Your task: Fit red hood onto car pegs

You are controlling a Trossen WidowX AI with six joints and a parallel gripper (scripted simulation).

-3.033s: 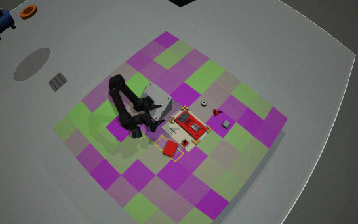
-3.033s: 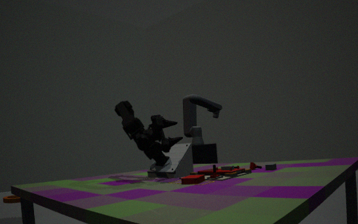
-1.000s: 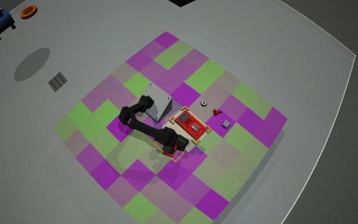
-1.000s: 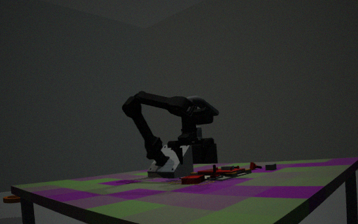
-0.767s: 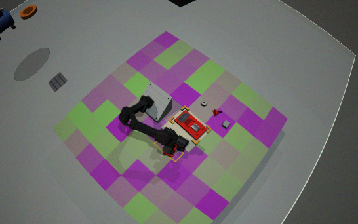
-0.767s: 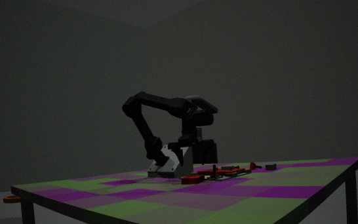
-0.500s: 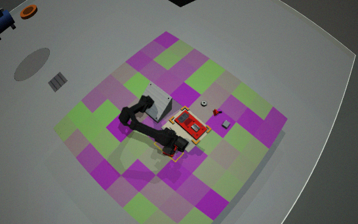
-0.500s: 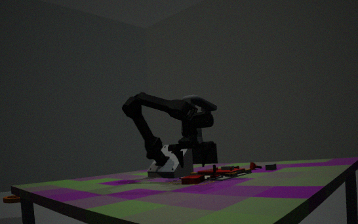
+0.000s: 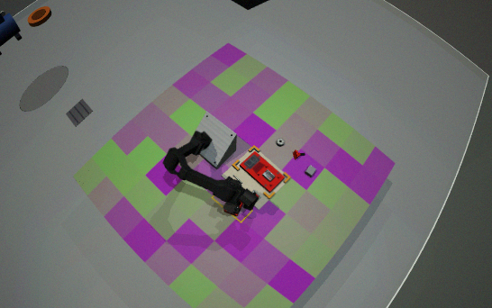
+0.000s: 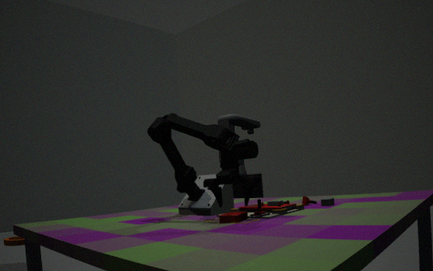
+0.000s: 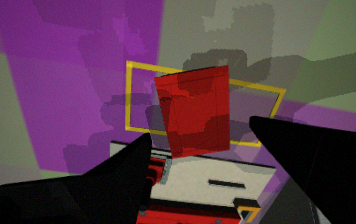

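Now: gripper tip 3 cm above the red hood. Also, from my gripper tip: grey engine block: 1 cm ahead, 22 cm to the left, 2 cm below; then beige jig: 3 cm behind, 19 cm to the left, 4 cm below.
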